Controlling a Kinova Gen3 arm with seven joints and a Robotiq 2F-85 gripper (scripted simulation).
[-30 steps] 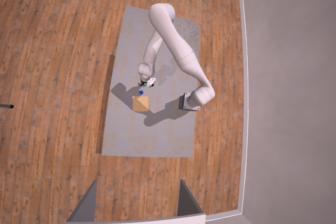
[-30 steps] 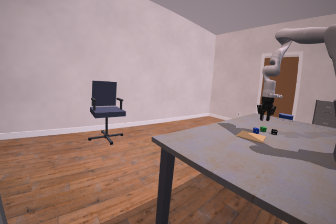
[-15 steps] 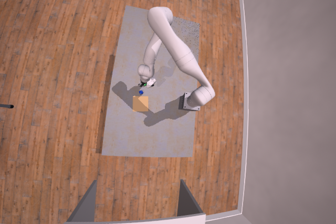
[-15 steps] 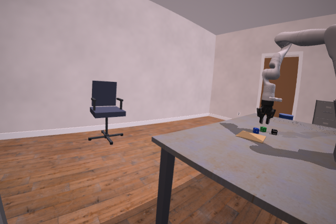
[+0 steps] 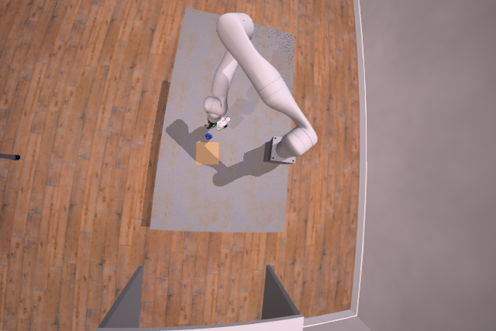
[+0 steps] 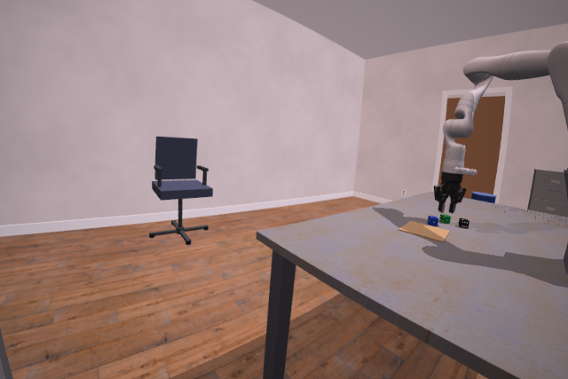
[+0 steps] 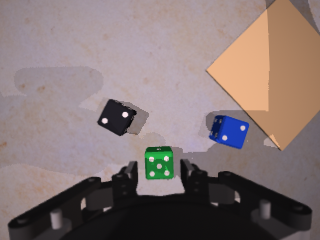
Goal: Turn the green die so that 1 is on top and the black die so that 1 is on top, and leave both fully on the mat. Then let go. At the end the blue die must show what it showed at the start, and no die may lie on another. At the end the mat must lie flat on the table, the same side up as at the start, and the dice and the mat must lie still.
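My gripper is now 4 cm above the green die. Also, from my hand: black die (7 cm behind, 4 cm below, 1 cm to the right); blue die (9 cm to the left, 4 cm below, 1 cm ahead); tan mat (19 cm to the left, 6 cm below, 1 cm behind).
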